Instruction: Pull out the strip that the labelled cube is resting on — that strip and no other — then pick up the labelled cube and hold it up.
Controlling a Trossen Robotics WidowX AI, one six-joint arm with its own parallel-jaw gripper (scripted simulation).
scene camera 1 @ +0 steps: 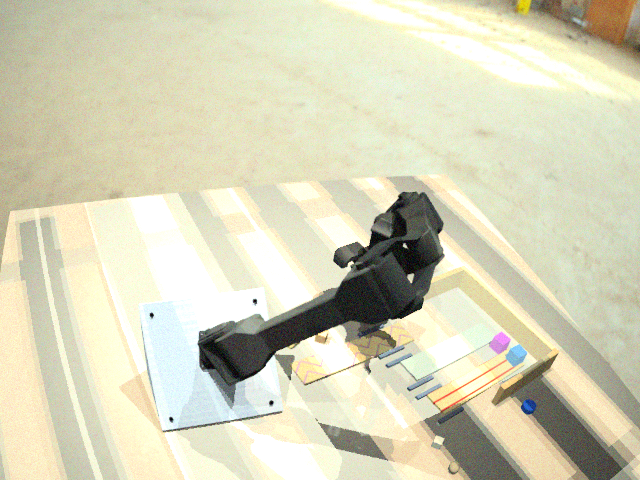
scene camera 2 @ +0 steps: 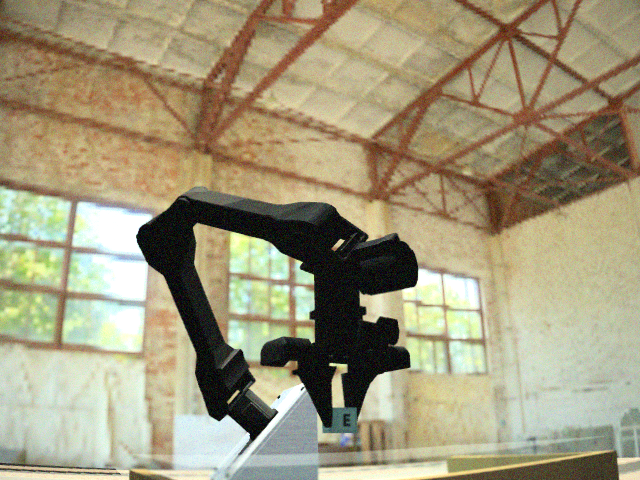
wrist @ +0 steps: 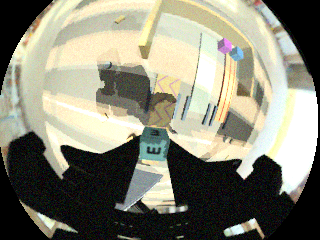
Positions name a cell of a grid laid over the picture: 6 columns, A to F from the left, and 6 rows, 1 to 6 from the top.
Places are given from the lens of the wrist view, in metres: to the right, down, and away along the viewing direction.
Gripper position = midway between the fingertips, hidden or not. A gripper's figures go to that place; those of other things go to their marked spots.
my gripper (wrist: C4): -0.01, 0.02, 0.10
labelled cube (wrist: C4): 0.00, 0.02, 0.07
